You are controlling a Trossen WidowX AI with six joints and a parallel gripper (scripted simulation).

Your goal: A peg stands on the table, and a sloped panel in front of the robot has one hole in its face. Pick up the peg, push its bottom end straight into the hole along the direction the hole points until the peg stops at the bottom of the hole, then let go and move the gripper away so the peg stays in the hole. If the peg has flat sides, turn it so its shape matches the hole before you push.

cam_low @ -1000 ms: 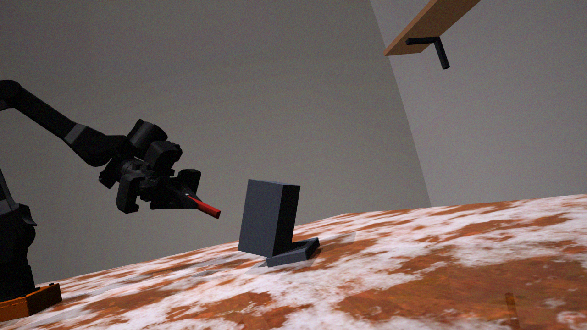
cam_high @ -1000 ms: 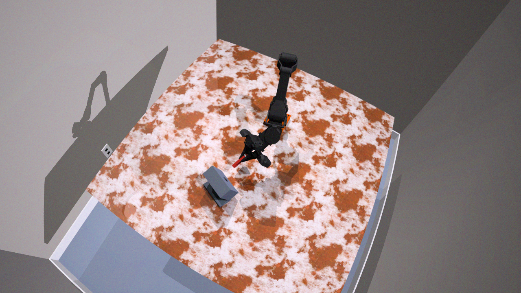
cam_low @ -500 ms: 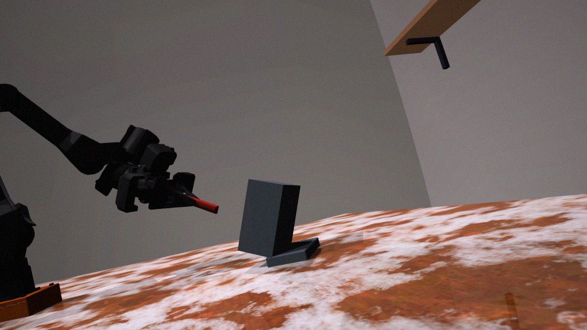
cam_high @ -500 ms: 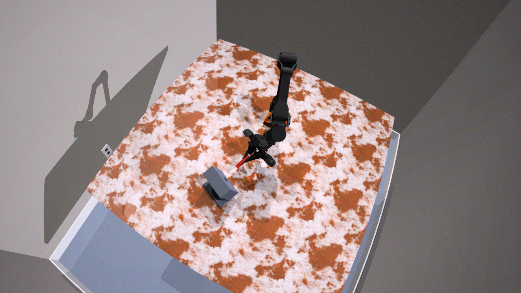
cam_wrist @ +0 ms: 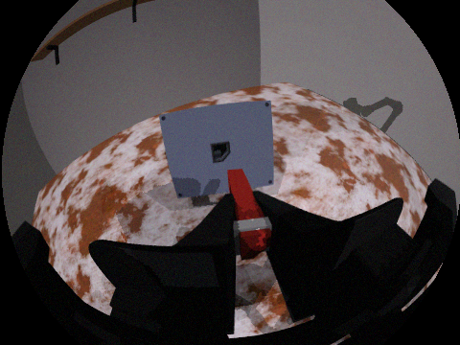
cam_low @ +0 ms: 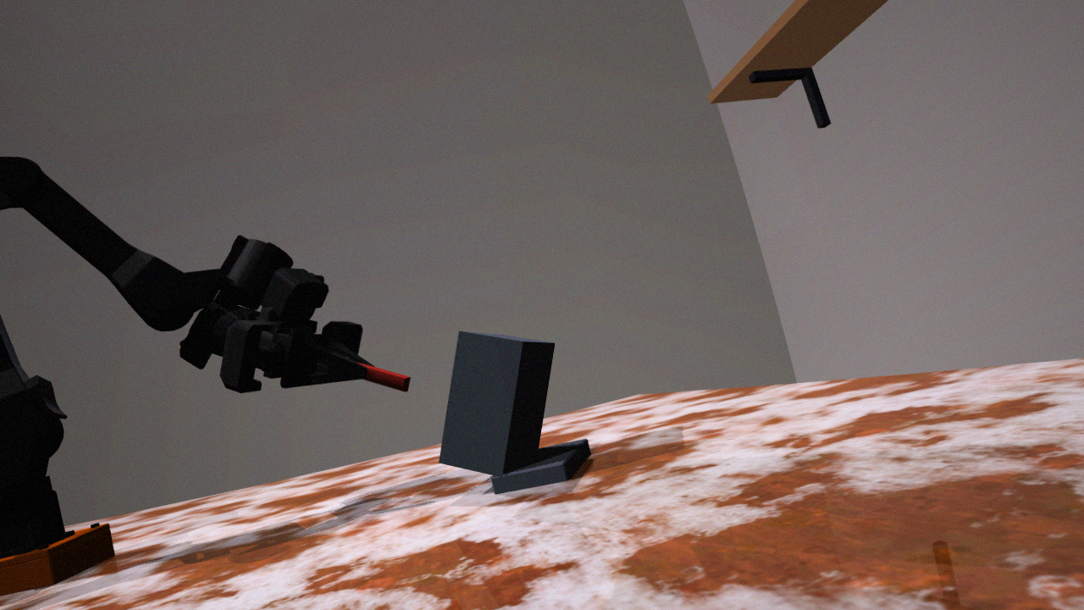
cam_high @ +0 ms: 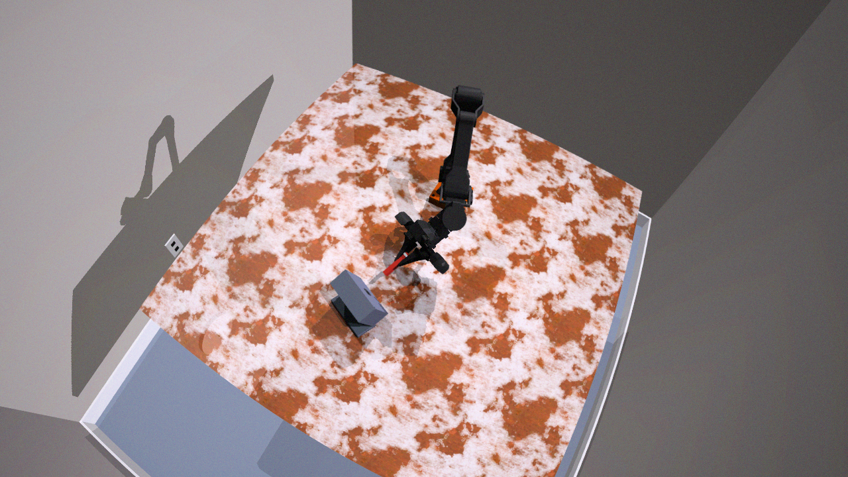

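Now: gripper tip 12 cm short of the grey sloped panel, 3 cm to the left of it and 5 cm above it. Also, from my gripper tip: peg (1 cm behind, 1 cm to the left, 1 cm above).
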